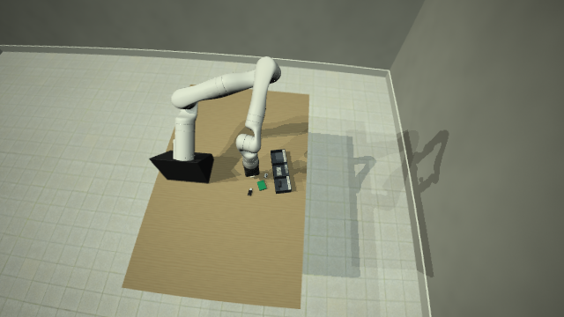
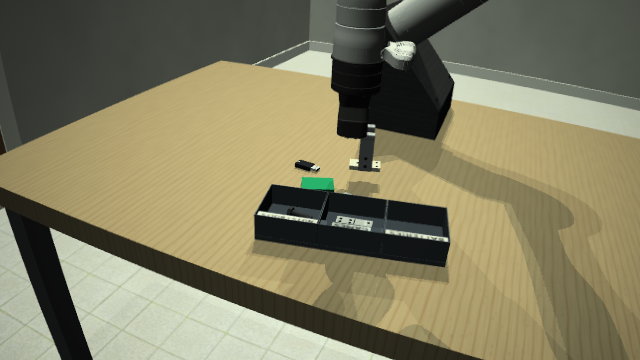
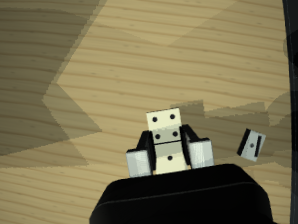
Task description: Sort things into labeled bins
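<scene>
Right now my hand is 150 mm short of the black three-part bin, 50 mm to the right of it and 30 mm above it. The rest, counted from my hand: flat green piece: 60 mm ahead, 50 mm to the right, 40 mm below; then domino: 10 mm below; then small white thing: 80 mm ahead, 10 mm to the left, 40 mm below.
</scene>
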